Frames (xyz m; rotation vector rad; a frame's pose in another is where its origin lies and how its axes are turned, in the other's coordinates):
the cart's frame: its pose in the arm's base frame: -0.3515 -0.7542 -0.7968 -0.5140 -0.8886 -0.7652
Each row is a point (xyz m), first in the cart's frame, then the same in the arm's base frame.
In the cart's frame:
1: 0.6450 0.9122 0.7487
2: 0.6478 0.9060 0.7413
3: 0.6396 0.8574 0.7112
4: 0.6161 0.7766 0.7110
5: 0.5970 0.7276 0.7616
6: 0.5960 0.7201 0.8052
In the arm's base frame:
1: 0.2414 0.0891 0.0669
2: 0.2414 0.0791 0.0658
3: 0.2155 0.0310 0.0470
4: 0.1438 -0.0112 0.0344
5: 0.0734 -0.0005 0.0501
6: 0.0457 0.0248 0.0736

